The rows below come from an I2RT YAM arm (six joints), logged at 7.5 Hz.
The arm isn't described. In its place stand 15 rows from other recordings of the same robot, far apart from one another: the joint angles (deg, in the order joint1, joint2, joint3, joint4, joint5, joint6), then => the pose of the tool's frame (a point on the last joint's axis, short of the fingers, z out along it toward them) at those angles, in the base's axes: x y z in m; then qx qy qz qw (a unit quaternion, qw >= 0).
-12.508 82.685 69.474 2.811 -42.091 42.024 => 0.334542, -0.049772, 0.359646, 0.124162, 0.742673, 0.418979, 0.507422
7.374 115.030 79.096 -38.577 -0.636 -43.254 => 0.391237, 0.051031, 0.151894, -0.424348, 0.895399, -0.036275, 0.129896
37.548 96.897 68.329 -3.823 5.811 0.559 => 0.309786, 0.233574, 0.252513, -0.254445, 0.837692, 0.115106, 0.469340
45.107 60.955 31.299 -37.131 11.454 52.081 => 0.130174, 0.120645, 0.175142, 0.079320, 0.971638, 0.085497, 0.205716
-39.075 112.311 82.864 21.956 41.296 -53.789 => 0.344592, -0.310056, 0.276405, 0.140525, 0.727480, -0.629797, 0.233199
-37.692 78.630 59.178 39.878 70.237 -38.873 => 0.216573, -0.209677, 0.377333, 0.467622, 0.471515, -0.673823, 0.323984
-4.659 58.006 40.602 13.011 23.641 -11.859 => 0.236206, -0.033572, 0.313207, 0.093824, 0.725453, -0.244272, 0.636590
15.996 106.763 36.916 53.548 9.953 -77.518 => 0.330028, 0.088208, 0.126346, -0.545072, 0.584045, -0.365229, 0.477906
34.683 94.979 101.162 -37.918 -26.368 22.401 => 0.295330, 0.223595, 0.406843, -0.201379, 0.833715, 0.401492, 0.321202
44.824 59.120 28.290 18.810 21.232 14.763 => 0.172551, 0.153318, 0.243718, -0.086172, 0.767876, 0.183012, 0.607822
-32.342 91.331 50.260 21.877 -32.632 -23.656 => 0.304670, -0.170195, 0.227515, -0.103046, 0.792349, -0.058827, 0.598417
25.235 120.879 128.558 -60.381 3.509 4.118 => 0.413998, 0.192713, 0.345147, -0.163912, 0.932810, 0.052916, 0.316541
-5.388 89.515 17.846 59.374 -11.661 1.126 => 0.257677, -0.017076, 0.140613, -0.019607, 0.777104, 0.055851, 0.626583
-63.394 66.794 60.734 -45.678 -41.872 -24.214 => 0.123437, -0.193375, 0.311024, 0.185529, 0.870585, 0.031768, 0.454589
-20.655 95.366 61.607 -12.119 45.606 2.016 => 0.319068, -0.147464, 0.219081, 0.310652, 0.809072, -0.410517, 0.283501
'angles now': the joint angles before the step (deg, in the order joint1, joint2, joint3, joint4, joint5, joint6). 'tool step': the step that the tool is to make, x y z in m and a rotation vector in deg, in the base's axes. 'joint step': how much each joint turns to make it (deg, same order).
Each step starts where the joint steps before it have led.
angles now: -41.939 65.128 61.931 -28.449 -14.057 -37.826
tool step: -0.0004 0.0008 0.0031 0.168 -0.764 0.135
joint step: 0.015 -0.205 0.380 -0.007 -0.433 0.496
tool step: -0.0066 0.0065 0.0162 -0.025 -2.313 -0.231
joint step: 0.024 -1.788 2.011 -1.679 -0.543 1.499
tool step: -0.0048 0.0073 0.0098 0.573 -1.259 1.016
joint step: 0.380 -1.372 1.309 -1.897 -1.163 0.838
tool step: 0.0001 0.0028 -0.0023 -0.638 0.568 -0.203
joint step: 0.723 -0.503 -0.727 0.128 1.220 -0.327
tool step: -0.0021 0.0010 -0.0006 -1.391 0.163 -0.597
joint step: 0.009 -0.718 -0.696 0.573 1.079 -0.764
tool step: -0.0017 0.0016 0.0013 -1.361 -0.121 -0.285
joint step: 0.153 -0.665 -0.311 0.470 0.826 -0.665
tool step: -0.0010 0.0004 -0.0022 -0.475 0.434 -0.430
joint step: 0.018 -0.348 -0.628 0.176 0.691 -0.380
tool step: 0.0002 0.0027 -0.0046 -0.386 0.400 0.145
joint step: 0.676 -0.607 -1.306 0.590 0.724 -0.257
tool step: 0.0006 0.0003 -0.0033 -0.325 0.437 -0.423
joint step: 0.297 -0.116 -0.758 0.486 0.882 -0.146
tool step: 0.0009 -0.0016 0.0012 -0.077 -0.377 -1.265
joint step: -0.006 0.288 0.233 0.527 1.040 0.745
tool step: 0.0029 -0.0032 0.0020 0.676 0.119 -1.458
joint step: 0.018 1.128 1.133 -0.356 1.115 1.078
